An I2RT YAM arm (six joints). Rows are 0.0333 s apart.
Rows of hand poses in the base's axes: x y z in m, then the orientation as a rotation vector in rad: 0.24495 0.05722 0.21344 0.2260 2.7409 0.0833; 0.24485 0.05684 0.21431 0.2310 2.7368 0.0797; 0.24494 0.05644 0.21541 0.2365 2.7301 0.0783; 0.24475 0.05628 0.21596 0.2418 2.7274 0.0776; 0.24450 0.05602 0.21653 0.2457 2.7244 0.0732; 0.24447 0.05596 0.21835 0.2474 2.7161 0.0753; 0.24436 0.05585 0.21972 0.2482 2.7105 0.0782; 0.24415 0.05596 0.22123 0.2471 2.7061 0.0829; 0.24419 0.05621 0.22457 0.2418 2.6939 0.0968; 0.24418 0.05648 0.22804 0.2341 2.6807 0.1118; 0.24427 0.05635 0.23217 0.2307 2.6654 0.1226; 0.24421 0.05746 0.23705 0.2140 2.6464 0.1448; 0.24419 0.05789 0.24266 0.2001 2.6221 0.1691; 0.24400 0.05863 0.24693 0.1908 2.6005 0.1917; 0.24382 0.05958 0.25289 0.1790 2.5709 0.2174; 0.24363 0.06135 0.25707 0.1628 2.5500 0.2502; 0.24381 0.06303 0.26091 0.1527 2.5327 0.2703; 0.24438 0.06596 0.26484 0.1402 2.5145 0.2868; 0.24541 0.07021 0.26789 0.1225 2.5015 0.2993; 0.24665 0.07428 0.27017 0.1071 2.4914 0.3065
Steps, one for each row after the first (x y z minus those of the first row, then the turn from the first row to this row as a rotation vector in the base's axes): -0.00010 -0.00038 0.00087 -0.0020 -0.0035 -0.0043; -0.00001 -0.00078 0.00197 -0.0025 -0.0096 -0.0089; -0.00020 -0.00094 0.00252 -0.0024 -0.0117 -0.0129; -0.00045 -0.00120 0.00309 -0.0050 -0.0142 -0.0165; -0.00048 -0.00126 0.00491 -0.0037 -0.0223 -0.0182; -0.00059 -0.00137 0.00628 -0.0019 -0.0279 -0.0188; -0.00080 -0.00126 0.00779 0.0011 -0.0325 -0.0178; -0.00076 -0.00101 0.01113 0.0096 -0.0456 -0.0132; -0.00077 -0.00074 0.01460 0.0185 -0.0598 -0.0068; -0.00068 -0.00087 0.01873 0.0250 -0.0756 -0.0041; -0.00074 0.00024 0.02361 0.0377 -0.0964 0.0093; -0.00076 0.00067 0.02922 0.0524 -0.1220 0.0208; -0.00095 0.00141 0.03349 0.0667 -0.1443 0.0291; -0.00113 0.00236 0.03945 0.0830 -0.1745 0.0391; -0.00132 0.00413 0.04363 0.1043 -0.1961 0.0542; -0.00114 0.00581 0.04747 0.1173 -0.2135 0.0633; -0.00057 0.00874 0.05140 0.1275 -0.2320 0.0737; 0.00046 0.01299 0.05445 0.1341 -0.2457 0.0878; 0.00170 0.01706 0.05673 0.1371 -0.2565 0.0997
